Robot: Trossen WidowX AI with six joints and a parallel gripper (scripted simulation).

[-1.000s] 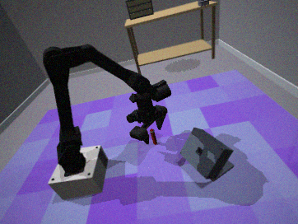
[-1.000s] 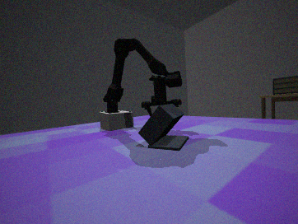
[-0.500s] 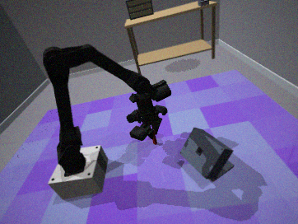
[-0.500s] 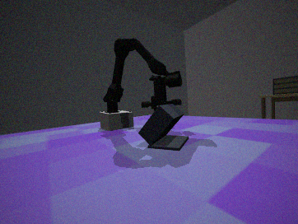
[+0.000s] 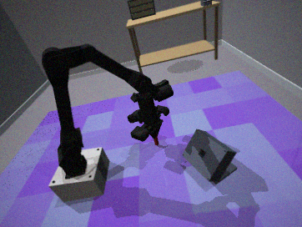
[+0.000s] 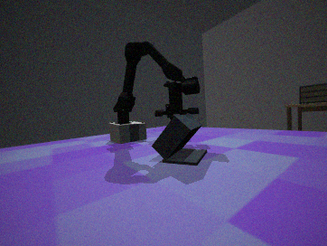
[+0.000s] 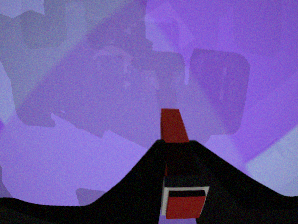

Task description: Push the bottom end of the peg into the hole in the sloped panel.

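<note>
Right now my gripper tip is 170 mm to the left of the sloped grey panel, 140 mm short of it and 20 mm below it. Round my gripper tip: red peg: 20 mm above; grey foot plate: 170 mm to the right, 160 mm ahead, 40 mm below.
</note>
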